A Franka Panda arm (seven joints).
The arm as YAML. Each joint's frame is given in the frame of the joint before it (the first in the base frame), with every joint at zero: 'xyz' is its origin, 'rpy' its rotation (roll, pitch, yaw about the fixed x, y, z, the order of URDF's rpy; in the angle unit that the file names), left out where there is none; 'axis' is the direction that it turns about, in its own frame. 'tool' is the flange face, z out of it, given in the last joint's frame.
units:
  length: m
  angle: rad
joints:
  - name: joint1
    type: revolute
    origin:
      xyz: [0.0, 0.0, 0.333]
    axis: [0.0, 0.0, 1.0]
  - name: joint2
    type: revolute
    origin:
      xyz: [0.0, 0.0, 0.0]
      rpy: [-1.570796, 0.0, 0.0]
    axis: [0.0, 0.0, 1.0]
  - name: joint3
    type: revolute
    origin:
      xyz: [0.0, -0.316, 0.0]
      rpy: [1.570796, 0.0, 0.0]
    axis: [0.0, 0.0, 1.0]
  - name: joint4
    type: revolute
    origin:
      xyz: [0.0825, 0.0, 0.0]
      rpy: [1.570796, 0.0, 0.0]
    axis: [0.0, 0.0, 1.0]
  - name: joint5
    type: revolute
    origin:
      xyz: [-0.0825, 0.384, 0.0]
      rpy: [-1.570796, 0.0, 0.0]
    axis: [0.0, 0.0, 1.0]
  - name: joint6
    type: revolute
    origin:
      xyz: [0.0, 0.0, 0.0]
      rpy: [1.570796, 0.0, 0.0]
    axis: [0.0, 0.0, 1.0]
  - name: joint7
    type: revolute
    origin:
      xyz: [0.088, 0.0, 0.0]
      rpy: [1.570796, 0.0, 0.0]
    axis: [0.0, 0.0, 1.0]
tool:
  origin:
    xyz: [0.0, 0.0, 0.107]
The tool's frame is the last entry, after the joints.
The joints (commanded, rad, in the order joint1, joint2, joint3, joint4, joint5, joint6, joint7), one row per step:
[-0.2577 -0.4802 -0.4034 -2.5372 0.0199 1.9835 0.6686]
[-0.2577 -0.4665 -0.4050 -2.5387 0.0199 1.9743 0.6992]
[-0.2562 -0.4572 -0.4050 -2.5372 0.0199 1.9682 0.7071]
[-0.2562 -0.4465 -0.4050 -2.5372 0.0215 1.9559 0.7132]
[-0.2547 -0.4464 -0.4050 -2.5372 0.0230 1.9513 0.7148]
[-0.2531 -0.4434 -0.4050 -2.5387 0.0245 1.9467 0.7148]
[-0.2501 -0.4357 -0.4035 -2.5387 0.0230 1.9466 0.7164]
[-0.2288 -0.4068 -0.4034 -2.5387 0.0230 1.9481 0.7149]
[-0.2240 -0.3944 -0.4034 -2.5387 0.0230 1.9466 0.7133]
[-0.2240 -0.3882 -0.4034 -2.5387 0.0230 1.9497 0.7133]
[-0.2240 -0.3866 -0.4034 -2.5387 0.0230 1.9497 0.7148]
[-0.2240 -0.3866 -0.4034 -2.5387 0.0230 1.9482 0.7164]
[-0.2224 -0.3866 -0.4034 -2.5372 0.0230 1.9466 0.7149]
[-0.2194 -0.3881 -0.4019 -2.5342 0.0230 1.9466 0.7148]
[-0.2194 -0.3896 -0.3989 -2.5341 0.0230 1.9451 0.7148]
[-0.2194 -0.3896 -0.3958 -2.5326 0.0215 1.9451 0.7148]
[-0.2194 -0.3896 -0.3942 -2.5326 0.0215 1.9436 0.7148]
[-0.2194 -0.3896 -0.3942 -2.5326 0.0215 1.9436 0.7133]
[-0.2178 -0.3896 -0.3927 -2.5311 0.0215 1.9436 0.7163]
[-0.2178 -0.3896 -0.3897 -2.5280 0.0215 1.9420 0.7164]
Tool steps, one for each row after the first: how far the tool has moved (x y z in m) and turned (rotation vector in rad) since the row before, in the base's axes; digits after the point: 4 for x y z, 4 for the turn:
[-0.0003 0.0003 -0.0063 0.0109 0.0285 -0.0291]
[0.0007 0.0005 -0.0031 0.0051 0.0145 -0.0053]
[-0.0003 0.0009 -0.0047 0.0110 0.0209 -0.0044]
[0.0000 0.0009 -0.0003 0.0038 0.0035 0.0000]
[0.0000 0.0012 -0.0020 0.0054 0.0071 0.0019]
[0.0015 0.0012 -0.0027 0.0002 0.0087 0.0036]
[0.0067 0.0062 -0.0103 0.0060 0.0265 0.0226]
[0.0016 0.0015 -0.0045 0.0038 0.0129 0.0066]
[0.0006 -0.0003 -0.0020 -0.0004 0.0035 -0.0005]
[0.0001 0.0000 -0.0006 0.0002 0.0020 -0.0014]
[-0.0001 0.0001 -0.0001 0.0007 0.0016 -0.0013]
[0.0005 0.0003 0.0005 0.0002 -0.0003 0.0031]
[0.0015 0.0008 0.0019 -0.0025 -0.0038 0.0040]
[0.0004 0.0011 0.0007 -0.0006 -0.0001 0.0030]
[0.0009 0.0006 0.0008 -0.0031 -0.0004 0.0035]
[0.0002 0.0006 0.0000 0.0002 0.0014 0.0017]
[0.0000 0.0000 0.0000 0.0001 -0.0004 0.0014]
[0.0010 0.0007 0.0007 -0.0017 -0.0003 -0.0001]
[0.0011 0.0005 0.0014 -0.0019 -0.0010 0.0025]

